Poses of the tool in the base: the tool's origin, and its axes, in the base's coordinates. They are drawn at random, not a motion.
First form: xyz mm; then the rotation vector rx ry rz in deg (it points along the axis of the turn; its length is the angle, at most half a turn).
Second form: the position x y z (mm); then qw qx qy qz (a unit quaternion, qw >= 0). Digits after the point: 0 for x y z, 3 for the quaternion.
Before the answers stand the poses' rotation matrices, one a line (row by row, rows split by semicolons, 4 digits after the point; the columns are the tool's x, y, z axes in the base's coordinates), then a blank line. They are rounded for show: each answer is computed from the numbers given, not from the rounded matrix.
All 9 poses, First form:
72 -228 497 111.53 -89.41 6.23
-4 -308 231 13.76 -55.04 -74.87
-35 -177 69 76.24 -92.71 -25.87
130 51 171 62.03 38.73 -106.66
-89 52 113 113.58 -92.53 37.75
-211 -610 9 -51.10 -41.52 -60.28
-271 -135 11 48.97 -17.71 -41.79
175 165 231 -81.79 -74.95 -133.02
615 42 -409 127.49 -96.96 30.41
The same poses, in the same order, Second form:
0.2939 -0.9027 -0.3143; -0.8504 -0.0968 -0.5172; 0.4364 0.4193 -0.7961
-0.0457 0.7034 -0.7093; -0.8869 0.2982 0.3529; 0.4598 0.6452 0.6102
0.0528 -0.5456 -0.8364; -0.8998 0.3373 -0.2768; 0.4331 0.7672 -0.4731
-0.2578 0.8727 -0.4146; -0.4034 -0.4871 -0.7746; -0.8780 -0.0325 0.4776
0.1810 -0.9818 0.0578; -0.7420 -0.1749 -0.6472; 0.6455 0.0742 -0.7602
0.3363 0.9381 -0.0835; -0.4124 0.2263 0.8825; 0.8467 -0.2623 0.4629
0.7202 0.4573 -0.5217; -0.6929 0.4370 -0.5734; -0.0342 0.7745 0.6317
-0.5486 0.4980 0.6716; 0.3164 -0.6198 0.7181; 0.7739 0.6065 0.1824
0.2399 -0.9643 0.1118; -0.8555 -0.2645 -0.4452; 0.4589 0.0112 -0.8884

72 -228 497 0.317 0.739 -0.593 0.041
-4 -308 231 0.682 0.107 -0.428 -0.583
-35 -177 69 0.479 0.545 -0.663 -0.185
130 51 171 0.428 0.434 0.271 -0.745
-89 52 113 0.248 0.727 -0.593 0.242
-211 -610 9 0.712 -0.402 -0.327 -0.474
-271 -135 11 0.835 0.404 -0.146 -0.344
175 165 231 0.059 -0.471 -0.432 -0.767
615 42 -409 0.148 0.773 -0.588 0.184

